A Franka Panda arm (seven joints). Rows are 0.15 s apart.
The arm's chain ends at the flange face. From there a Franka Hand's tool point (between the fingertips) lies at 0.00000 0.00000 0.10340 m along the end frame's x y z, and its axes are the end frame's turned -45 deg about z.
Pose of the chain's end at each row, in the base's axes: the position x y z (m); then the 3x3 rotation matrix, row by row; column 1 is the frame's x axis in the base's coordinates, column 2 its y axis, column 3 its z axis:
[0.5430 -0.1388 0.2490], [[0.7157 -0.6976 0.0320], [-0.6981 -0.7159 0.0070], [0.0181 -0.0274 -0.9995]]
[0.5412 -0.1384 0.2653], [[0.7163 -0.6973 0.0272], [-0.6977 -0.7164 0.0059], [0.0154 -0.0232 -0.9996]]
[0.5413 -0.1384 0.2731], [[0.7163 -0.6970 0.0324], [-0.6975 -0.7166 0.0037], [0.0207 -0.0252 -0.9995]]
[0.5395 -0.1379 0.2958], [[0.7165 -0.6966 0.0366], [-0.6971 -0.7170 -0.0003], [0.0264 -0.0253 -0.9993]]
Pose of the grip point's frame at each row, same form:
[0.5463 -0.1381 0.1457], [[0.9994 0.0128 0.0320], [0.0126 -0.9998 0.0070], [0.0322 -0.0066 -0.9995]]
[0.5440 -0.1378 0.1619], [[0.9996 0.0134 0.0272], [0.0132 -0.9999 0.0059], [0.0273 -0.0055 -0.9996]]
[0.5447 -0.1380 0.1698], [[0.9994 0.0136 0.0324], [0.0135 -0.9999 0.0037], [0.0325 -0.0032 -0.9995]]
[0.5433 -0.1379 0.1925], [[0.9992 0.0141 0.0366], [0.0141 -0.9999 -0.0003], [0.0366 0.0008 -0.9993]]

